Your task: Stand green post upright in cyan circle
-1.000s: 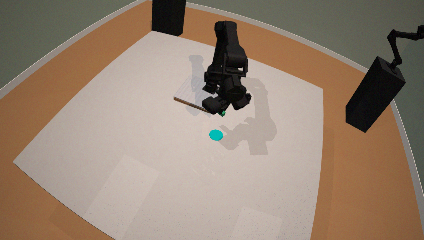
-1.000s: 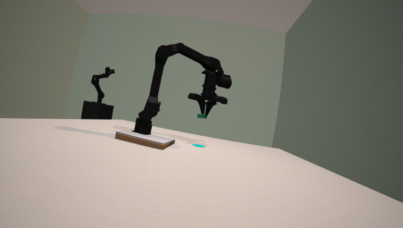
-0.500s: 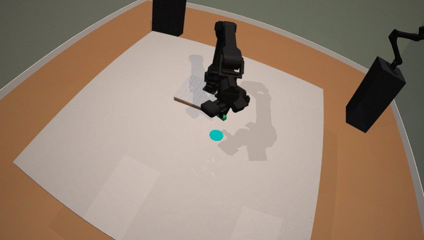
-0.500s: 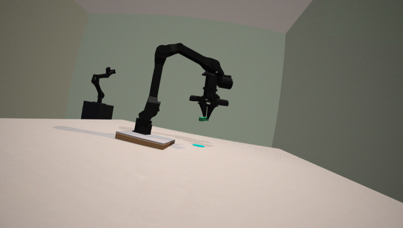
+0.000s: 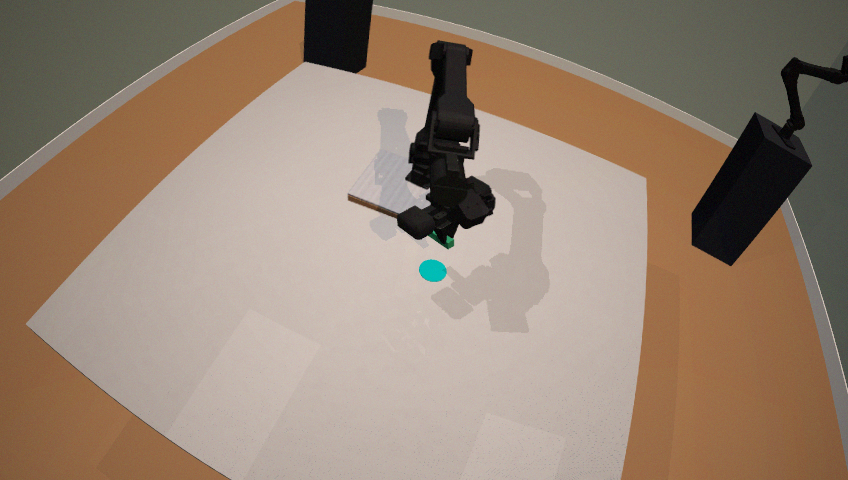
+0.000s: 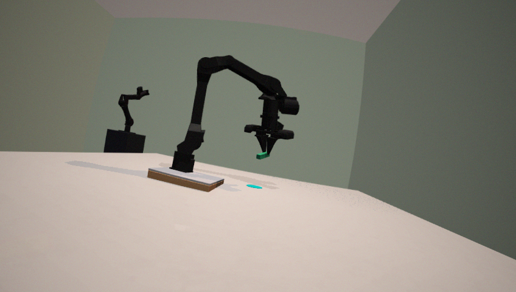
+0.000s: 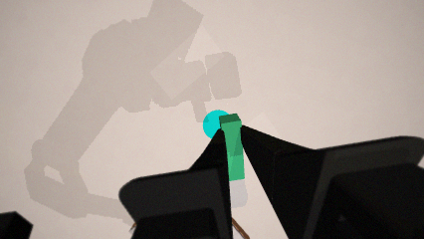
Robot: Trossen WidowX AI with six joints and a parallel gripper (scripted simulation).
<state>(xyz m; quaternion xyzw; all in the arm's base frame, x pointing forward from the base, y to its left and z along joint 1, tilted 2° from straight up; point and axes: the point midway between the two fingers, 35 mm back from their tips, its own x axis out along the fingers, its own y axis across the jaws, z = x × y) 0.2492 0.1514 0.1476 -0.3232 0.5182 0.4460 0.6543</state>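
My gripper tip is now 20 mm past the cyan circle, 20 mm to the left of it and 130 mm above it. From my gripper tip the other things lie so: green post: 10 mm behind, 20 mm to the right, 10 mm below.
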